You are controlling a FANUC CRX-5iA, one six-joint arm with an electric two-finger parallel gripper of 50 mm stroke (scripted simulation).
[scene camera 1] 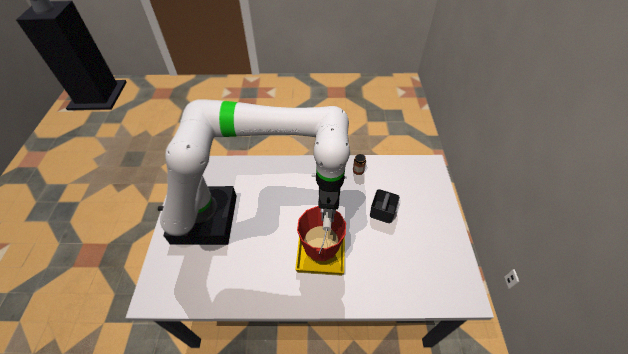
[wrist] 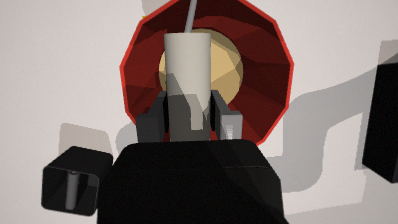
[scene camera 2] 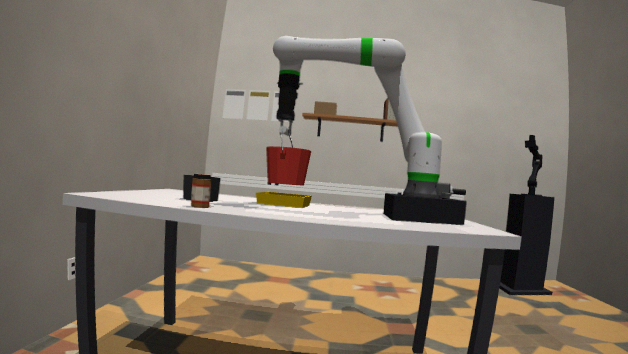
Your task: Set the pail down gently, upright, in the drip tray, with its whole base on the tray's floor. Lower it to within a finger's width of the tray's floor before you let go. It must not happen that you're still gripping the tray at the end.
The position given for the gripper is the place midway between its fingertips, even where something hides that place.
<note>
In view: the gripper (wrist: 189,103), a red pail (scene camera 1: 309,228), a black box (scene camera 1: 380,210) and a yellow drip tray (scene camera 1: 304,264).
The red pail shows as well in the wrist view (wrist: 251,67) and in scene camera 2 (scene camera 2: 289,166). The black box is seen too in the wrist view (wrist: 80,192).
</note>
